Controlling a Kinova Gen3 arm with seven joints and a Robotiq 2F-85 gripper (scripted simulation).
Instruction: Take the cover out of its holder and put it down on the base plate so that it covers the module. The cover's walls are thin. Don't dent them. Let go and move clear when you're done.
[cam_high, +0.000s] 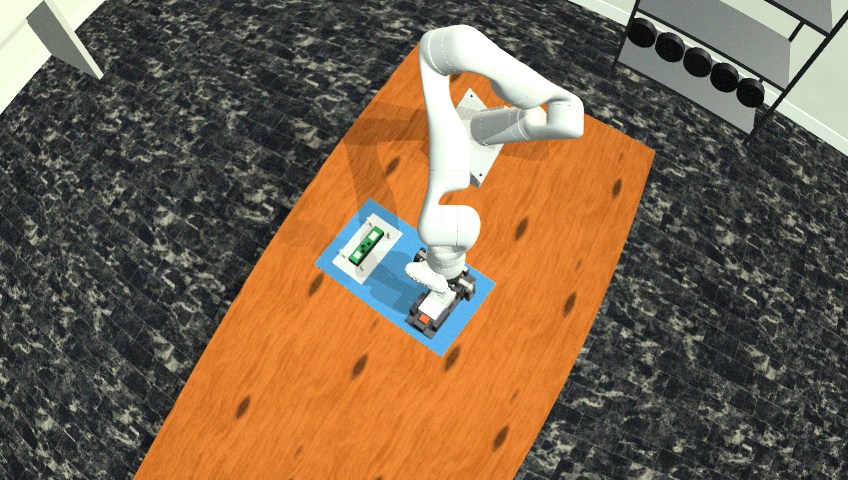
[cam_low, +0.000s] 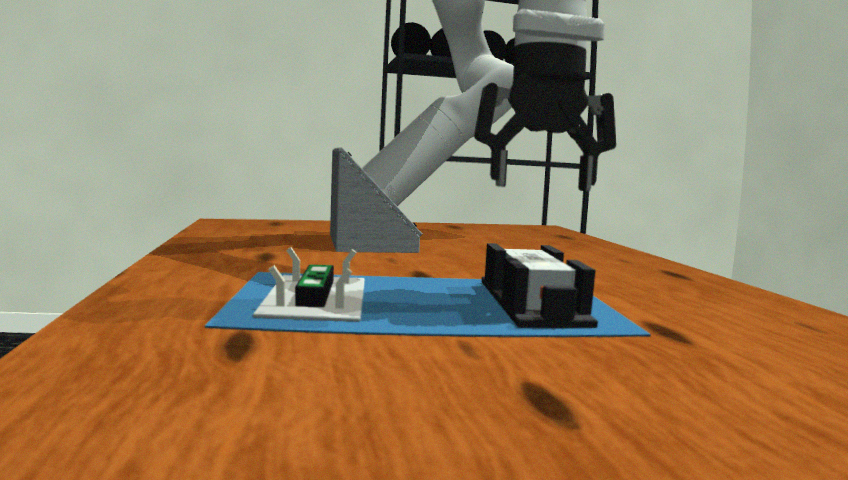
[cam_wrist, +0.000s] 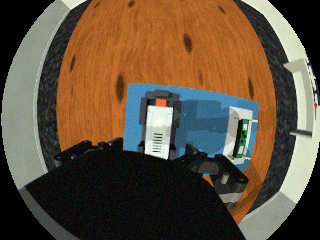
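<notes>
Now: hand 10 cm above the cover.
</notes>
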